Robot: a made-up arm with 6 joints. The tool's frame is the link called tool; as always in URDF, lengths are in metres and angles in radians. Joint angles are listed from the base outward. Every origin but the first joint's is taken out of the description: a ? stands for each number. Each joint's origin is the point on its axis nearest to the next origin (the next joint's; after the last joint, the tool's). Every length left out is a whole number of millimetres.
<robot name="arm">
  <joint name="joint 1" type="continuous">
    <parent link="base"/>
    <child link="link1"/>
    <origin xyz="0 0 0.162" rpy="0 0 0"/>
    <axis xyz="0 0 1"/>
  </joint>
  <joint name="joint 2" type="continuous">
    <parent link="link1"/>
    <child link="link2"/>
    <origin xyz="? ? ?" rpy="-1.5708 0 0"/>
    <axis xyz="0 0 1"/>
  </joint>
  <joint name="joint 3" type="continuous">
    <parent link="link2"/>
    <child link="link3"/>
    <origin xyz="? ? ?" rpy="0 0 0"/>
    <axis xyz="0 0 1"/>
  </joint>
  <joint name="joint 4" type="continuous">
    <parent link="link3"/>
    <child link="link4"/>
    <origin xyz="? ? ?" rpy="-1.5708 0 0"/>
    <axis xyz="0 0 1"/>
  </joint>
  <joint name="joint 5" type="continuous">
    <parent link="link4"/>
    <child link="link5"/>
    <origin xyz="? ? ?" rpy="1.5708 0 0"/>
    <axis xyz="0 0 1"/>
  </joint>
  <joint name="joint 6" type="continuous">
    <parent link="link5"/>
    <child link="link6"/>
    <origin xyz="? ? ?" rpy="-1.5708 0 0"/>
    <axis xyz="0 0 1"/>
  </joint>
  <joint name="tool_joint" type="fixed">
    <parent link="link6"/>
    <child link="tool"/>
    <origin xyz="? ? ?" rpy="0 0 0"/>
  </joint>
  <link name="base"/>
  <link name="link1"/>
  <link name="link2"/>
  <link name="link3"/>
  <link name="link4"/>
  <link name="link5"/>
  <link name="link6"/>
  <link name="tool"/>
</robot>
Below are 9 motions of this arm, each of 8 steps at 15 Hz.
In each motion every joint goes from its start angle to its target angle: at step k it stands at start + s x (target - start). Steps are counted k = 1, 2, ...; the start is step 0. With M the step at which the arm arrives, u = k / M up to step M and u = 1 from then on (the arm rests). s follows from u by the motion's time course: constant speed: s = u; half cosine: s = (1 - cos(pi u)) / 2; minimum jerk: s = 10 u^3 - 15 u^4 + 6 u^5.
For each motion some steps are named. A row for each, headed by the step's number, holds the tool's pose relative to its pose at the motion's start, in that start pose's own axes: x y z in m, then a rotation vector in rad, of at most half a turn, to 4 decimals.
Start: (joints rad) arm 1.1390 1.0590 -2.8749 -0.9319 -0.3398 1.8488
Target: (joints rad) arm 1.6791 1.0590 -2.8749 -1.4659 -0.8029 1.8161
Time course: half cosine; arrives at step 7
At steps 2, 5, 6, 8:
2: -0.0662 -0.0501 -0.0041 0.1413 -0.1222 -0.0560
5: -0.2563 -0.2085 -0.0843 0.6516 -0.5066 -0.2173
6: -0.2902 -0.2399 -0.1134 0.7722 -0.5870 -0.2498
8: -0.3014 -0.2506 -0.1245 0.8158 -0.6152 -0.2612

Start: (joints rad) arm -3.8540 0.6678 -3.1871 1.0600 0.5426 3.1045
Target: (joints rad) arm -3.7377 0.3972 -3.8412 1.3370 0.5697 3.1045
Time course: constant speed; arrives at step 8
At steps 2, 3, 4, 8:
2: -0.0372 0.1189 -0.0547 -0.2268 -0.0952 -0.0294
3: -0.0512 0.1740 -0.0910 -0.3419 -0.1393 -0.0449
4: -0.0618 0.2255 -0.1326 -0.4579 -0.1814 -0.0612
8: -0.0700 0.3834 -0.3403 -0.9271 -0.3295 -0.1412

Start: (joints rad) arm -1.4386 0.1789 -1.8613 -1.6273 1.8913 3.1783
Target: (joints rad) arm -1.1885 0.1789 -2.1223 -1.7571 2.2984 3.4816
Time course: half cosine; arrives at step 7
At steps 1, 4, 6, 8:
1: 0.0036 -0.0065 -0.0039 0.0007 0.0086 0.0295
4: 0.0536 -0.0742 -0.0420 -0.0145 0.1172 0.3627
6: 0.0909 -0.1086 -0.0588 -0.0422 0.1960 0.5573
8: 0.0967 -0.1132 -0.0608 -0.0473 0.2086 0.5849

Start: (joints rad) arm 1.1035 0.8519 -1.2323 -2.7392 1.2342 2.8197
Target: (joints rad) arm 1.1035 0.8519 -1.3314 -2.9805 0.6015 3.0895
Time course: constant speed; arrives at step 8
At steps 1, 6, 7, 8:
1: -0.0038 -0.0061 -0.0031 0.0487 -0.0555 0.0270
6: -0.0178 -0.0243 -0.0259 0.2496 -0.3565 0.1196
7: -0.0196 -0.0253 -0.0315 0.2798 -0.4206 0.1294
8: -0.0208 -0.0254 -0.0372 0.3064 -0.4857 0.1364

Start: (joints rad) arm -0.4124 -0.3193 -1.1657 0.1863 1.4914 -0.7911
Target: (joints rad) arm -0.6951 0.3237 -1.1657 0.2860 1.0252 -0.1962
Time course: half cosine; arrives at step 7
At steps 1, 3, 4, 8:
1: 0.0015 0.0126 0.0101 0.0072 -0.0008 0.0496
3: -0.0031 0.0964 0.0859 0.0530 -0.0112 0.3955
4: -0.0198 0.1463 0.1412 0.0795 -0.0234 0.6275
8: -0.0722 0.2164 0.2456 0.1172 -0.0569 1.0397

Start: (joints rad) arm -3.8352 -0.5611 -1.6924 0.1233 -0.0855 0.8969
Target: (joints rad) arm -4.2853 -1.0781 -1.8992 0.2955 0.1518 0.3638
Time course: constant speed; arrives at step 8
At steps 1, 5, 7, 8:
1: 0.0307 -0.0364 -0.0301 0.0315 0.0642 -0.0846
5: 0.0845 -0.1913 -0.1831 0.1501 0.3044 -0.4487
7: 0.0661 -0.2660 -0.2707 0.2064 0.4146 -0.6464
8: 0.0455 -0.3004 -0.3151 0.2342 0.4672 -0.7492

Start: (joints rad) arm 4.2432 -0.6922 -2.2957 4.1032 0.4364 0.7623
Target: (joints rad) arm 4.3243 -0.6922 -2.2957 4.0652 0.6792 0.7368
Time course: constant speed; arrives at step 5
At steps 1, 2, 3, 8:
1: -0.0063 0.0045 0.0051 -0.0303 -0.0354 0.0031
2: -0.0128 0.0089 0.0100 -0.0601 -0.0713 0.0061
3: -0.0195 0.0134 0.0146 -0.0894 -0.1076 0.0089
8: -0.0336 0.0222 0.0229 -0.1467 -0.1813 0.0143

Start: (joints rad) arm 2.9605 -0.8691 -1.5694 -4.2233 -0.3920 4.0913
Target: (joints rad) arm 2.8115 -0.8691 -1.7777 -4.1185 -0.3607 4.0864
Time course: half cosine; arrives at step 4
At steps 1, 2, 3, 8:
1: 0.0128 0.0031 -0.0040 -0.0127 0.0296 0.0106
2: 0.0436 0.0090 -0.0154 -0.0400 0.1032 0.0334
3: 0.0742 0.0125 -0.0293 -0.0626 0.1793 0.0523
8: 0.0867 0.0133 -0.0357 -0.0706 0.2115 0.0589

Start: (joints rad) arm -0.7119 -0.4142 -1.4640 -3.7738 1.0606 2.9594
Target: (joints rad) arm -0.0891 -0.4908 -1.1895 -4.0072 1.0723 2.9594
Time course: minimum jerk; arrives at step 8
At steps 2, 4, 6, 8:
2: 0.0105 -0.0249 0.0048 0.0301 0.0278 0.0512
4: 0.0672 -0.1146 0.0173 0.1499 0.1517 0.2400
6: 0.1461 -0.1908 0.0174 0.2732 0.3034 0.4155
8: 0.1697 -0.2077 0.0150 0.3054 0.3476 0.4589

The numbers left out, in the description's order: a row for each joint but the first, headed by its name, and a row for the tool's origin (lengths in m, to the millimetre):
joint 2: 0 0 0
joint 3: 0.054 -0.285 0
joint 4: 0.082 0.362 0
joint 5: 0 0 0
joint 6: 0.093 0.119 0
tool: 0 0 0

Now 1 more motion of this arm.
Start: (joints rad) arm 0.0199 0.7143 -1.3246 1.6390 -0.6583 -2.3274
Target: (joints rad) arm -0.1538 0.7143 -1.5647 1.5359 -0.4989 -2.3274
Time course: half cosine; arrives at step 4
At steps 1, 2, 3, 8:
1: 0.0031 0.0171 0.0058 -0.0098 0.0257 0.0261
2: 0.0078 0.0607 0.0183 -0.0393 0.0865 0.0843
3: 0.0079 0.1070 0.0280 -0.0768 0.1447 0.1356
8: 0.0067 0.1268 0.0312 -0.0945 0.1679 0.1546

